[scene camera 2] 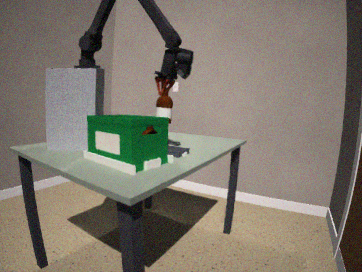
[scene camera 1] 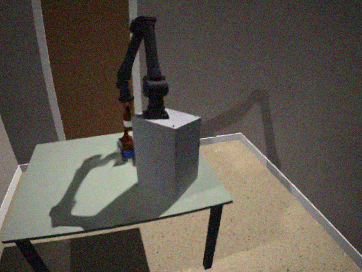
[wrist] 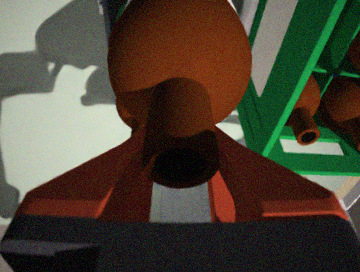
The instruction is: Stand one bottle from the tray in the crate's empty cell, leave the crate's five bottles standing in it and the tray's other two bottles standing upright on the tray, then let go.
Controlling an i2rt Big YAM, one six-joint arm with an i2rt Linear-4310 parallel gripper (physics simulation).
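Places are measured from the arm's base along level axes (x ahead, y left, z up), in centimetres.
Where they show: gripper, fingertip midpoint: [scene camera 2: 161, 95] [scene camera 1: 128, 112] [wrist: 180, 135]; arm's base, link origin: [scene camera 2: 87, 68] [scene camera 1: 155, 116].
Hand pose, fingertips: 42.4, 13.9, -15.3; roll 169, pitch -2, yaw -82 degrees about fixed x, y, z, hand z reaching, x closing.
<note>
Things, the pixels of their centre, and the offset from my fingertips, as dx, dy, dz. "pt": a spot on its surface instead. Level surfaces: height alone.
- brown bottle with a white label, body centre: [wrist: 179, 55] [scene camera 2: 164, 105] [scene camera 1: 128, 117] +1.6, +0.1, -4.4
- tray, surface spot: [scene camera 2: 179, 151] pt +10.5, +0.4, -24.0
- brown bottle with a blue label, body centre: [scene camera 1: 128, 146] -12.8, +2.0, -18.3
- green crate, body centre: [wrist: 349, 37] [scene camera 2: 126, 138] -1.0, -19.7, -17.8
- table, surface height: dz -26.6
My gripper [scene camera 1: 127, 104] [scene camera 2: 164, 90] [wrist: 180, 135] is shut on the neck of a brown bottle with a white label [scene camera 1: 127, 121] [scene camera 2: 164, 103] [wrist: 180, 45]. The bottle hangs roughly upright, above the table and the tray [scene camera 2: 179, 151]. A brown bottle with a blue label [scene camera 1: 127, 142] stands below it in scene camera 1; the tray's other bottle cannot be made out. The green crate [scene camera 2: 144, 150] [wrist: 287, 75] stands beside the tray. Brown bottles [wrist: 306, 102] [wrist: 344, 100] show inside it in the wrist view. The empty cell cannot be made out.
The grey block [scene camera 1: 162, 150] [scene camera 2: 70, 107] carrying the arm stands on the table [scene camera 1: 90, 187] [scene camera 2: 125, 185], behind the crate in scene camera 2. White strips [scene camera 2: 112, 163] run along the crate's foot. The crate's walls rise beside the held bottle.
</note>
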